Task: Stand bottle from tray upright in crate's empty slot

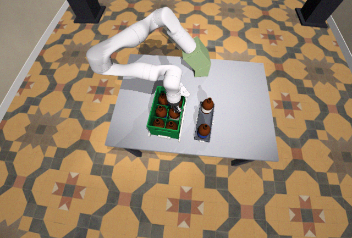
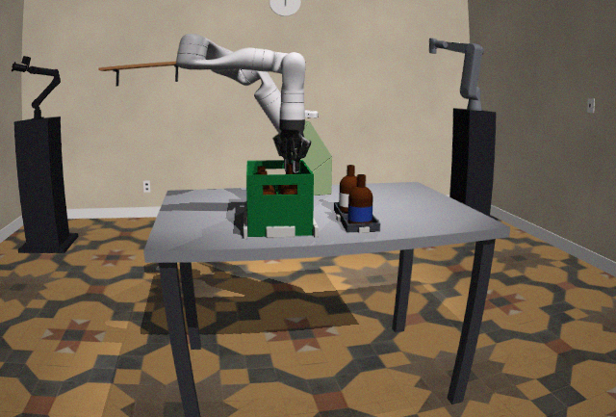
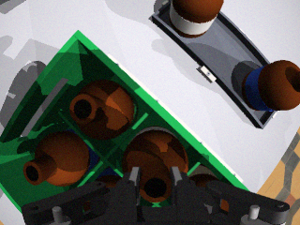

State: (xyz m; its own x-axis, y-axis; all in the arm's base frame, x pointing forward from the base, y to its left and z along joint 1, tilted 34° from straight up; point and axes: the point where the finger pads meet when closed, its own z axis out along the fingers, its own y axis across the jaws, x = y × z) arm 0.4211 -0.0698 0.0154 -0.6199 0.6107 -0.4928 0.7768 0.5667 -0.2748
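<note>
My gripper is now 7 cm above the brown bottle. The rest, counted from my hand: tray (20 cm to the left, 17 cm below); then white-label bottle (9 cm behind, 21 cm to the left, 9 cm below); then crate (4 cm to the right, 9 cm below).
</note>
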